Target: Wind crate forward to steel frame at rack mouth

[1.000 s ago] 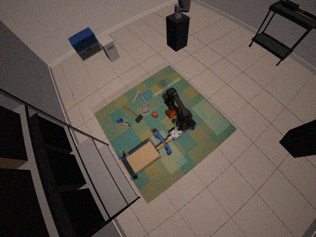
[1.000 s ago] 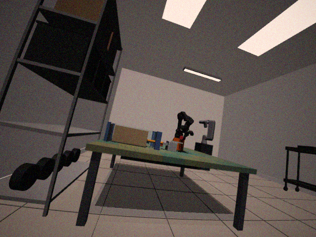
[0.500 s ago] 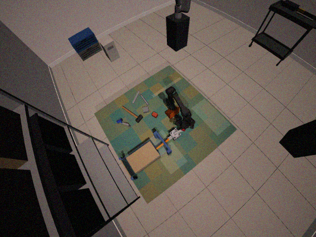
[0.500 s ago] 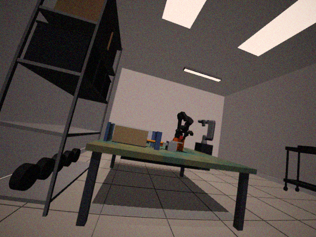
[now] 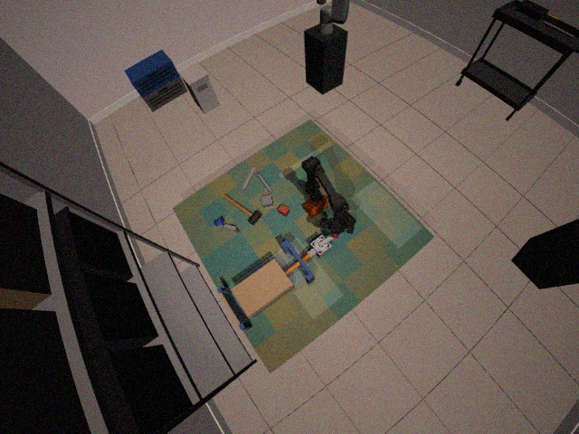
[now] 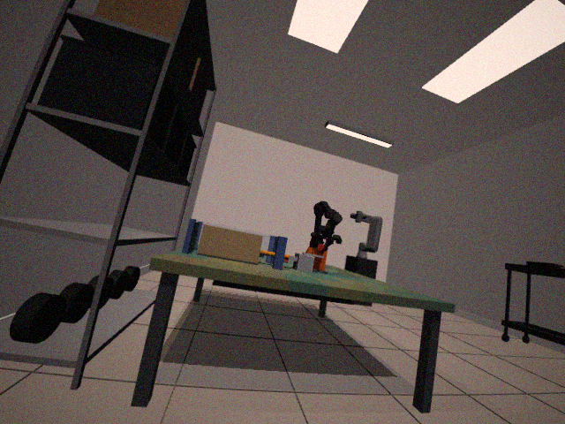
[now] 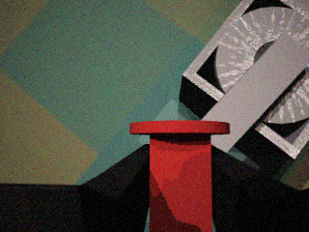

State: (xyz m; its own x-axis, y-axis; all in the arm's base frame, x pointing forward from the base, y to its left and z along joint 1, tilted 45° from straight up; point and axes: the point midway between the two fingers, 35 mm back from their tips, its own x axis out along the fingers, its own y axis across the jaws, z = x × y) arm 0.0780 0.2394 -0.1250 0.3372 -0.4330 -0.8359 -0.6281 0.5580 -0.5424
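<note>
My gripper tip is now 30 mm short of the red-knobbed crank handle, 30 mm above it and 10 mm to the left of it. Also, from my gripper tip: red knob 10 mm to the right, 10 mm behind; winch 100 mm below, 70 mm ahead, 20 mm to the right; grey block 500 mm to the right, 170 mm ahead, 120 mm below.
</note>
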